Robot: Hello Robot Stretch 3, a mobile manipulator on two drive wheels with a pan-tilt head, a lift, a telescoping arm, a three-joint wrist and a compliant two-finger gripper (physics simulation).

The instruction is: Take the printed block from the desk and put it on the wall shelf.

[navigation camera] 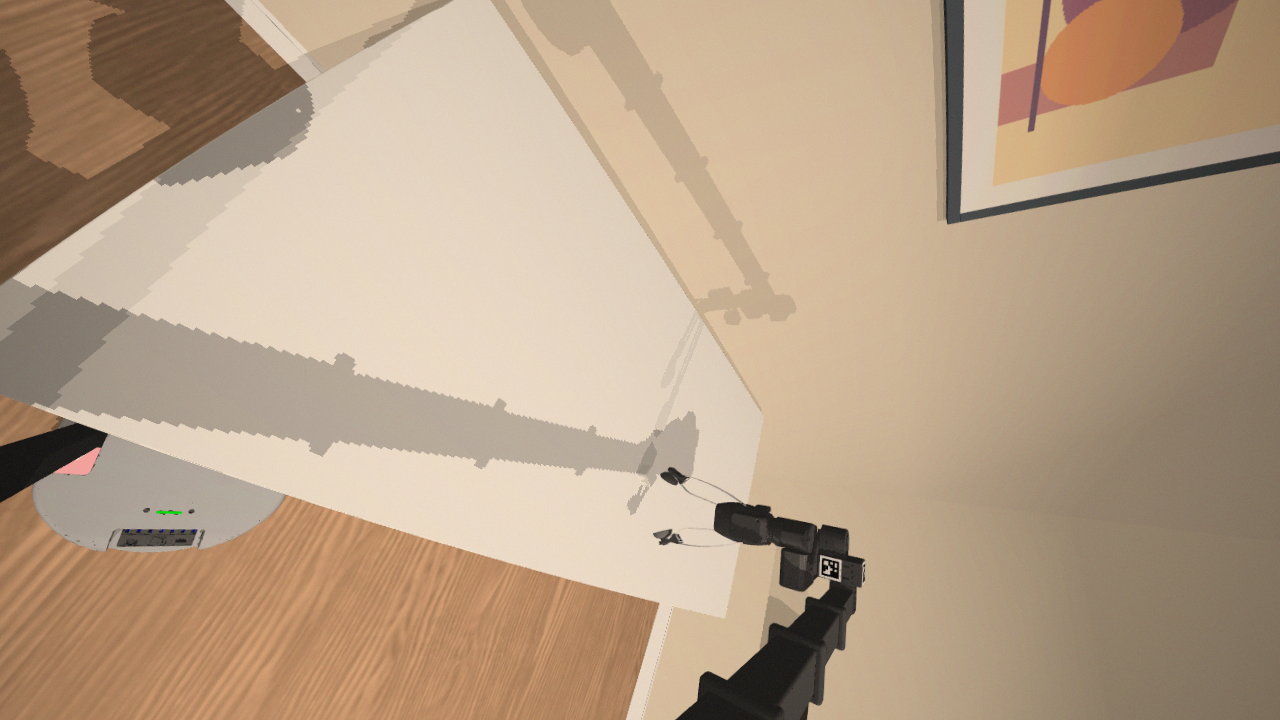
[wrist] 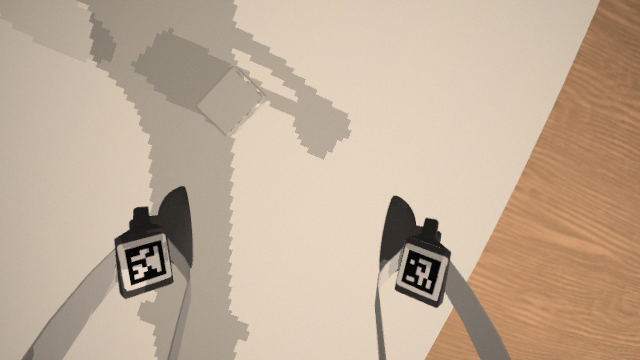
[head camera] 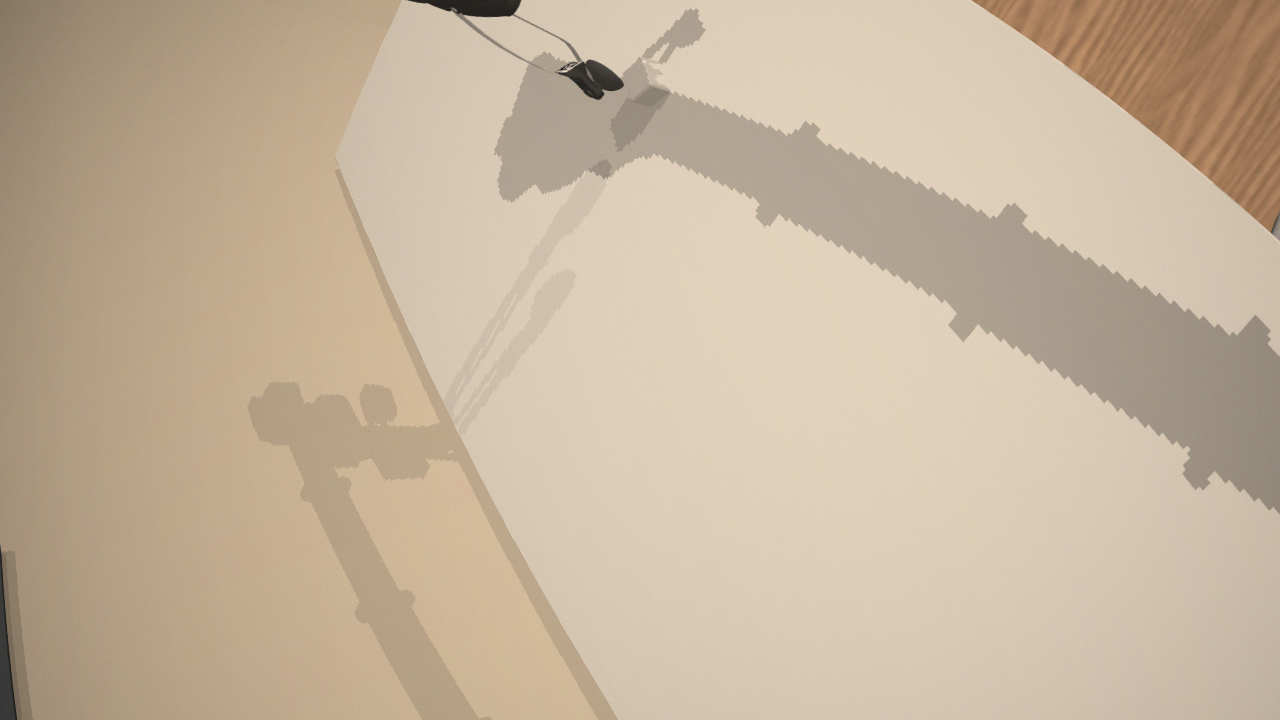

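Note:
The printed block (head camera: 640,80) (navigation camera: 645,480) (wrist: 231,102) is small, pale and square-topped. It sits on the white desk (head camera: 805,555) (navigation camera: 447,223) (wrist: 425,75), partly in the arm's shadow. In the wrist view it lies ahead of the fingers, left of centre, turned like a diamond. My gripper (navigation camera: 669,506) (wrist: 289,219) is open with its fingers wide apart, above the desk and short of the block. Nothing is between the fingers. In the head view one fingertip shows left of the block; the other finger is out of view. The wall shelf does not show in these views.
The arm (navigation camera: 778,658) reaches in from the lower right of the navigation view. A framed picture (navigation camera: 954,134) hangs on the beige wall (navigation camera: 1029,358) (head camera: 161,223) beyond the desk. Wood floor (navigation camera: 402,626) (wrist: 575,200) lies past the desk's edge. The robot's base (navigation camera: 228,510) shows at the lower left.

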